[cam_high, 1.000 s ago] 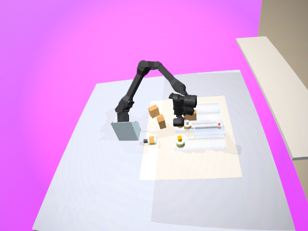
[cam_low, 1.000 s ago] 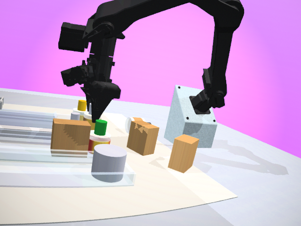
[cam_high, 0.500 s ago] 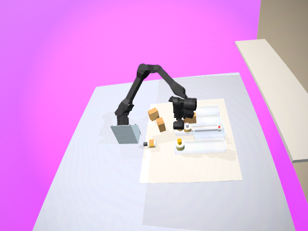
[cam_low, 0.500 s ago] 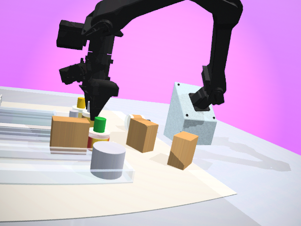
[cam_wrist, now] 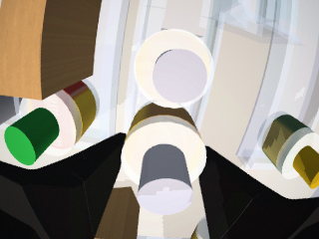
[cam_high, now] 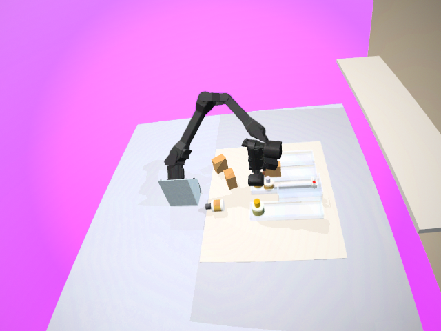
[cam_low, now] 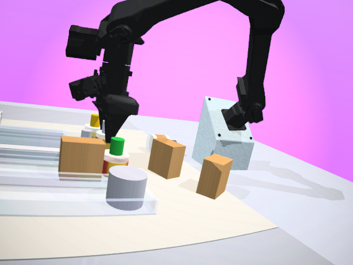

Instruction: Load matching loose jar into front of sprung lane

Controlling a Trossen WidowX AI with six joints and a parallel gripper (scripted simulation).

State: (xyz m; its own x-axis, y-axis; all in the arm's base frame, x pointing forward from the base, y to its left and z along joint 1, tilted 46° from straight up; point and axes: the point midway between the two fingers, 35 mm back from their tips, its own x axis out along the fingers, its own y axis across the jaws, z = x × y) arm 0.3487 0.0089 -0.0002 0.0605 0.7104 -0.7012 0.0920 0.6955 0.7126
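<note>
The block is 8 cm to the left of my gripper tip, 7 cm ahead of it and 2 cm below it. From my gripper tip the other things lie so: sprung lane (14 cm ahead, 4 cm below, 3 cm to the right); then grey cylinder (17 cm to the left, 3 cm below, 2 cm ahead).
</note>
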